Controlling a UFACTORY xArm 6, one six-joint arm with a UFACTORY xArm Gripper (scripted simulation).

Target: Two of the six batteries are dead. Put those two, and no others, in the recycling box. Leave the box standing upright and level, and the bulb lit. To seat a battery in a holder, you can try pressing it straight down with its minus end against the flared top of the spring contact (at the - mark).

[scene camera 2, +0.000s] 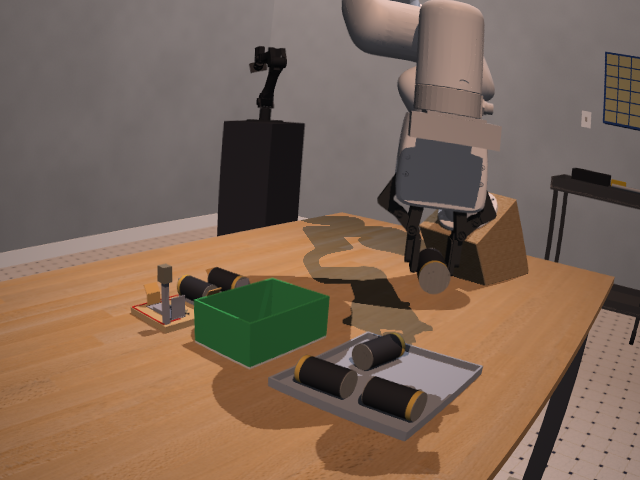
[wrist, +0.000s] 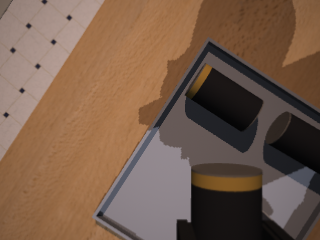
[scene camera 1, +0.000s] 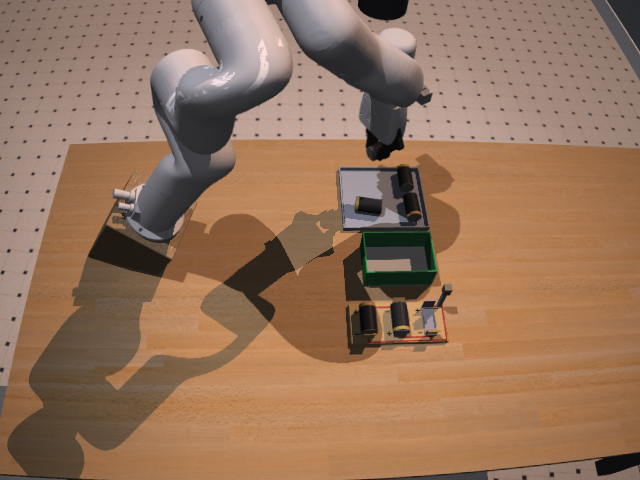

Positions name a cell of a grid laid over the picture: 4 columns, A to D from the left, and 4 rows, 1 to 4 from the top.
Labels:
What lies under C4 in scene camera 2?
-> A tray.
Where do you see a green recycling box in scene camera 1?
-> At C3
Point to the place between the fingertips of my gripper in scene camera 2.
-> C3

